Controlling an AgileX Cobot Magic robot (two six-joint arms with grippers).
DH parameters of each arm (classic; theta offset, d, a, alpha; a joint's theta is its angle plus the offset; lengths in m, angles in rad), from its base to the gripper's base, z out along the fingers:
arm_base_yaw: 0 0.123 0 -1.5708
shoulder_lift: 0.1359 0 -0.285 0
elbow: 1.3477 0 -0.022 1.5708
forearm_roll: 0 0.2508 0 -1.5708
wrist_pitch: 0 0 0.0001 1.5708
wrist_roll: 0 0.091 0 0
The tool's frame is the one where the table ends.
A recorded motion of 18 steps. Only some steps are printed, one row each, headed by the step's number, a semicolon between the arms.
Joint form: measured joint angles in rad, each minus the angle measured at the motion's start. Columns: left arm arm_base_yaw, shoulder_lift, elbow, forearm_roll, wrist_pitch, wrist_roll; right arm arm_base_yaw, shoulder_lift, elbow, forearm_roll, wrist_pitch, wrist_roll.
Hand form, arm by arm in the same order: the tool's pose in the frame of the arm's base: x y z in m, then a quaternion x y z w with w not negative. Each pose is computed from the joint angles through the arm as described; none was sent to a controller.
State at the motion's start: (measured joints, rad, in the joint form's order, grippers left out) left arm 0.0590 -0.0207 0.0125 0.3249 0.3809 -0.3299; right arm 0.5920 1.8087 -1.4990 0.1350 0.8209 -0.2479
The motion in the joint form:
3: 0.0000 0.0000 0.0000 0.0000 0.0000 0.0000; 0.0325 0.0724 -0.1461 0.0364 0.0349 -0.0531
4: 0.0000 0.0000 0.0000 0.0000 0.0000 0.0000; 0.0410 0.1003 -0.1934 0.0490 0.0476 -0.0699
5: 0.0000 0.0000 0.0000 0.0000 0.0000 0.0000; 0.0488 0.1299 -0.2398 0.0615 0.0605 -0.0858
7: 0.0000 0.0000 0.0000 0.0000 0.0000 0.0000; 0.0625 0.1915 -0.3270 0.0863 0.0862 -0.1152
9: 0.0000 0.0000 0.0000 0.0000 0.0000 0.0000; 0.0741 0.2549 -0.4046 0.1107 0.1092 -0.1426
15: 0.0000 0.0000 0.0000 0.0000 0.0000 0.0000; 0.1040 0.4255 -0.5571 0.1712 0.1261 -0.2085
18: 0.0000 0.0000 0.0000 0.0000 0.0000 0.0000; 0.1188 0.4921 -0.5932 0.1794 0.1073 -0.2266
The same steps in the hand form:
3: 0.0508 0.0138 0.1776 -0.07007 0.79135 0.05698 0.60466; 0.3364 0.2569 0.2888 -0.39501 0.87205 0.12154 0.26215
4: 0.0508 0.0138 0.1776 -0.07007 0.79135 0.05698 0.60466; 0.3400 0.2653 0.2907 -0.40419 0.86626 0.12715 0.26467
5: 0.0508 0.0138 0.1776 -0.07007 0.79135 0.05698 0.60466; 0.3437 0.2734 0.2913 -0.41286 0.86097 0.13254 0.26590
7: 0.0508 0.0138 0.1776 -0.07007 0.79135 0.05698 0.60466; 0.3507 0.2889 0.2892 -0.42881 0.85187 0.14268 0.26472
9: 0.0508 0.0138 0.1776 -0.07007 0.79135 0.05698 0.60466; 0.3573 0.3034 0.2826 -0.44327 0.84441 0.15193 0.25963
15: 0.0508 0.0138 0.1776 -0.07007 0.79135 0.05698 0.60466; 0.3714 0.3393 0.2458 -0.47474 0.82855 0.17294 0.24129
18: 0.0508 0.0138 0.1776 -0.07007 0.79135 0.05698 0.60466; 0.3751 0.3527 0.2237 -0.48464 0.82417 0.17425 0.23558

